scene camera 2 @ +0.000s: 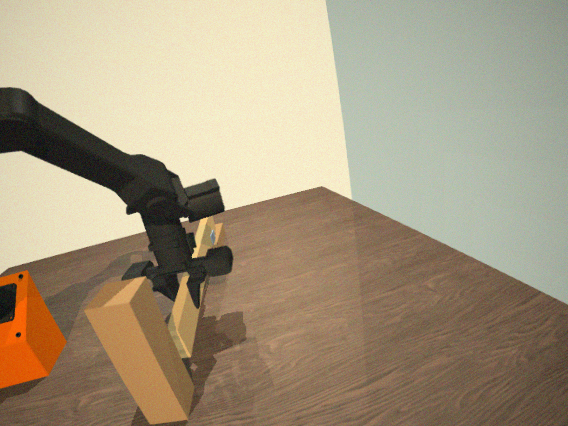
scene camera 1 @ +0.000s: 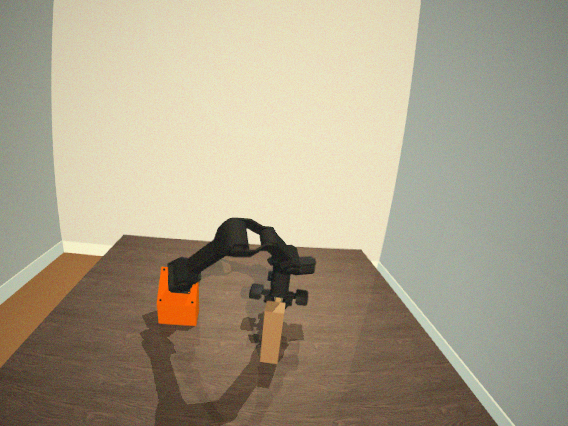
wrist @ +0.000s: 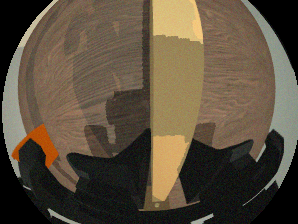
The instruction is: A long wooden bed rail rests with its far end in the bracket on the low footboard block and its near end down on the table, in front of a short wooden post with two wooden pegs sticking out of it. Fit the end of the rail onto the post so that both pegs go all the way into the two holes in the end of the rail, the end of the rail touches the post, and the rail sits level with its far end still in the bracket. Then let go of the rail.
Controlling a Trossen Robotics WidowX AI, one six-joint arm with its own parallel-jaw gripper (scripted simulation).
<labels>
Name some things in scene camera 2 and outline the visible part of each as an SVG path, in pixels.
My gripper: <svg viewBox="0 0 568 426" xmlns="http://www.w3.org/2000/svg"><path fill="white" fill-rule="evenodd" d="M148 237L150 240L149 251L153 251L158 266L154 266L154 263L150 260L132 263L128 271L123 274L123 281L137 277L147 277L153 284L152 289L154 292L158 291L175 302L180 287L177 274L188 271L190 276L186 285L195 308L199 309L200 283L205 281L207 274L211 277L216 277L232 272L234 257L228 246L208 248L205 257L192 258L194 248L197 248L194 232L186 234L185 228L182 228L182 226L177 232L162 237Z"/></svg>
A long wooden rail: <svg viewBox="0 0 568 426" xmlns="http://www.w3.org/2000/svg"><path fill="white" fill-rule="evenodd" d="M205 281L200 283L200 306ZM188 271L183 273L181 285L168 322L169 332L181 358L189 358L192 355L200 307L199 309L195 308L186 285L190 276ZM213 216L200 220L195 238L197 248L194 248L192 258L205 257L207 249L212 248L210 235L212 230L214 230L214 233L216 231Z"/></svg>
</labels>
